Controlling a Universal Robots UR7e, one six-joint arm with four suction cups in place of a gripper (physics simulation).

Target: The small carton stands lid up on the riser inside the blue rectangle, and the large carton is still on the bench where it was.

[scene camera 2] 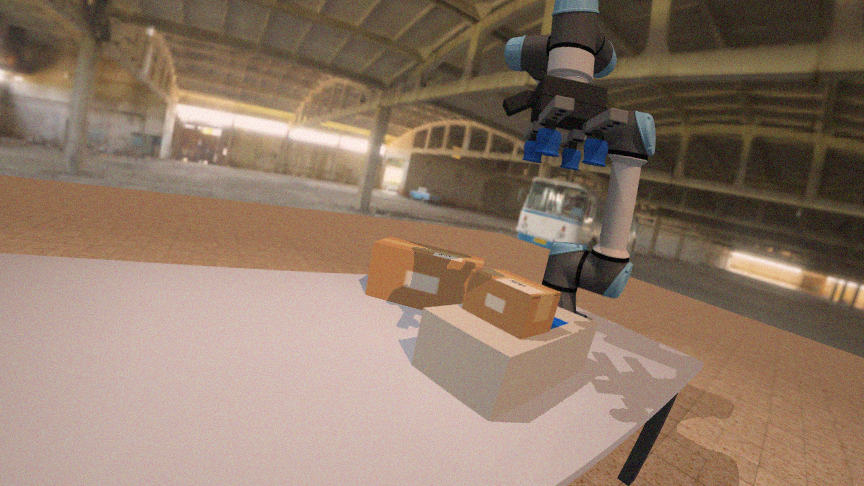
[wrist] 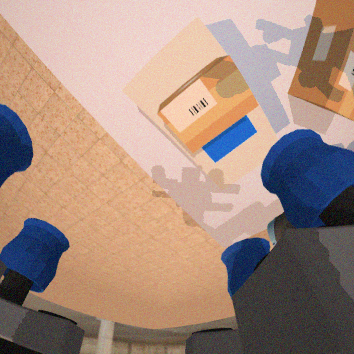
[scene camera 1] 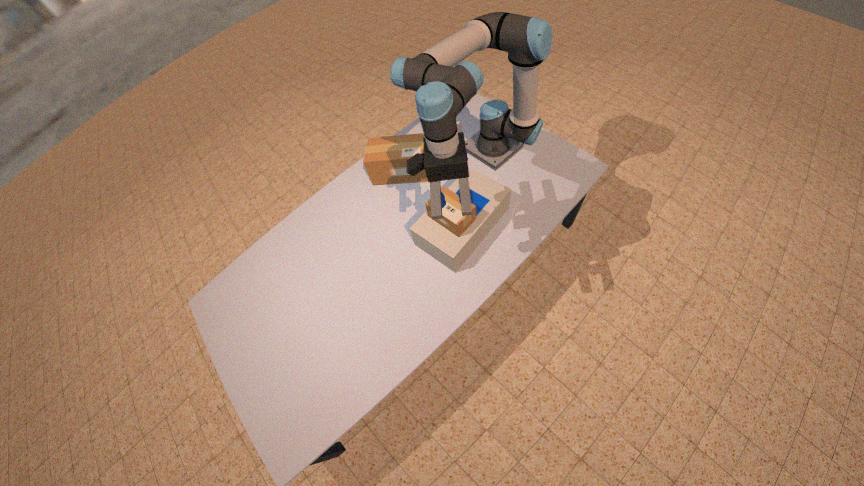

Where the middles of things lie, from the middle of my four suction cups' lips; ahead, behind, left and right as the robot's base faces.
I see the small carton [scene camera 2: 523, 308] 4 cm behind my suction cup, 7 cm to the right of it and 27 cm below it. The rest, counted from my suction cup: beige riser [scene camera 2: 492, 372] 10 cm behind, 7 cm to the right, 37 cm below; large carton [scene camera 2: 408, 273] 13 cm behind, 47 cm to the right, 35 cm below.
